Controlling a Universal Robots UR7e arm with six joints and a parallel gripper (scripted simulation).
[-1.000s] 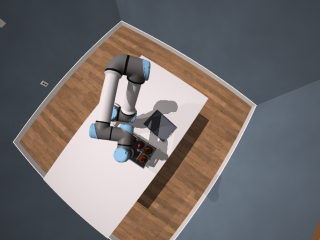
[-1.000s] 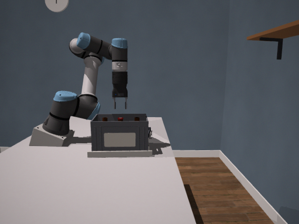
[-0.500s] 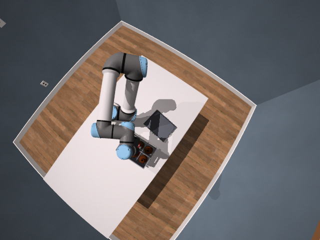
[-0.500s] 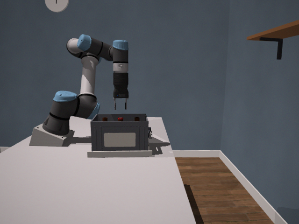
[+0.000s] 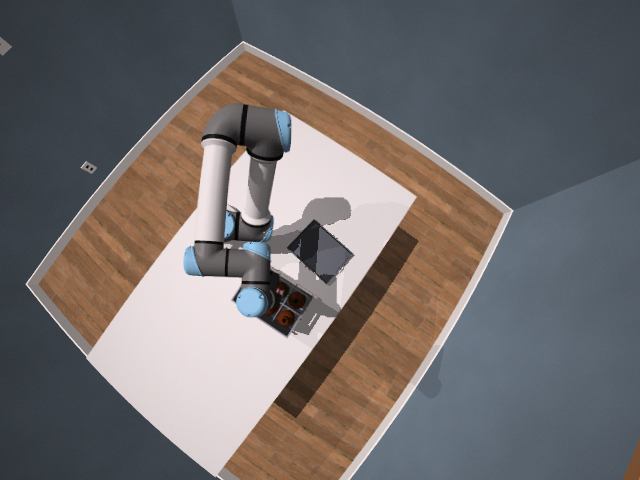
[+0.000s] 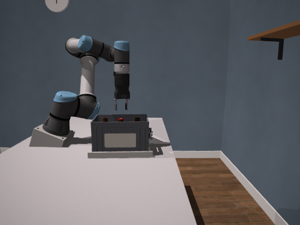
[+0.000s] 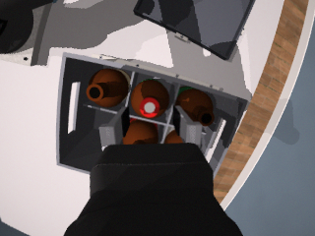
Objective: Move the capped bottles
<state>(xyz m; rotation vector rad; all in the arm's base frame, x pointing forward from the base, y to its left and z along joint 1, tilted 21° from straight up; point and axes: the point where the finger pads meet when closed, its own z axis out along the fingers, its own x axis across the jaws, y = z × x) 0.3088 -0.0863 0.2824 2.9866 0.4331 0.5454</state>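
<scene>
The capped bottle lies 14 cm below my hand. From my hand the other things lie so: dark grey crate (4 cm to the right, 14 cm below); flat tray (5 cm ahead, 25 cm to the left, 21 cm below).
</scene>
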